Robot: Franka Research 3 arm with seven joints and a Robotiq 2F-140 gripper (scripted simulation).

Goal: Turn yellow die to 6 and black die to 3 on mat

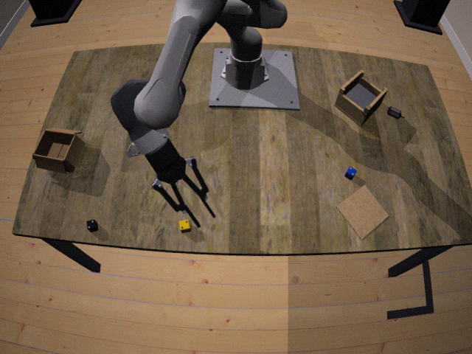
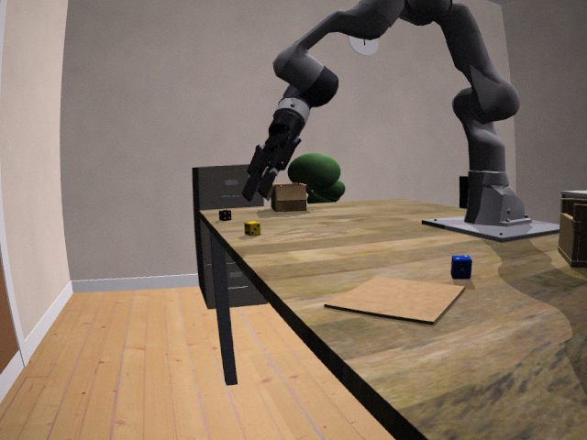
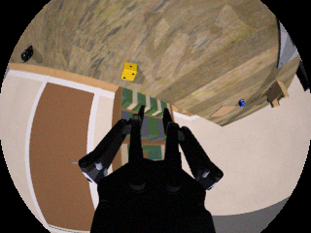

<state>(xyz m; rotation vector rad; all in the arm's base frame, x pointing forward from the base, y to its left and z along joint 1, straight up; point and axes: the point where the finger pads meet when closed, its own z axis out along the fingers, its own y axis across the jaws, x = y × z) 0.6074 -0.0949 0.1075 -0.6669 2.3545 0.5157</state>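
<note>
The yellow die lies 11 cm below my hand, 5 cm to the right of it and 1 cm ahead of it. Also, from my hand: tan mat: 51 cm to the left, 12 cm below, 8 cm behind; then blue die: 47 cm to the left, 21 cm behind, 11 cm below; then black die: 36 cm to the right, 11 cm below, 4 cm ahead.
</note>
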